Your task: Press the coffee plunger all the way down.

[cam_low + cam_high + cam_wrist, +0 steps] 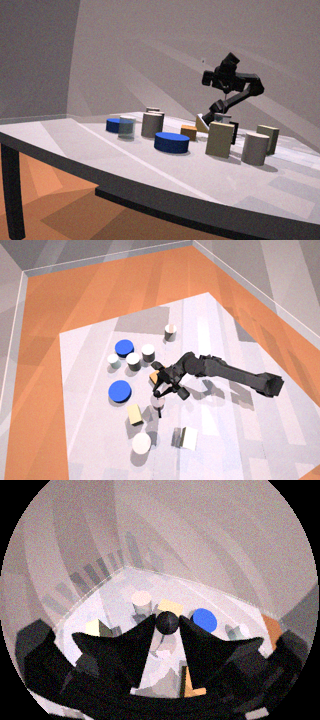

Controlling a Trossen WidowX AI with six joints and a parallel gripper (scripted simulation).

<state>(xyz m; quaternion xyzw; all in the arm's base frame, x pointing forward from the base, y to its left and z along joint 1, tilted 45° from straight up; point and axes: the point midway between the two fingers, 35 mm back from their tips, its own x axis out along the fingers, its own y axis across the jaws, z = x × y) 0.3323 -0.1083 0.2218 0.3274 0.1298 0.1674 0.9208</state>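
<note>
The coffee press is 10 mm to the left of my gripper tip and 120 mm below it.
</note>
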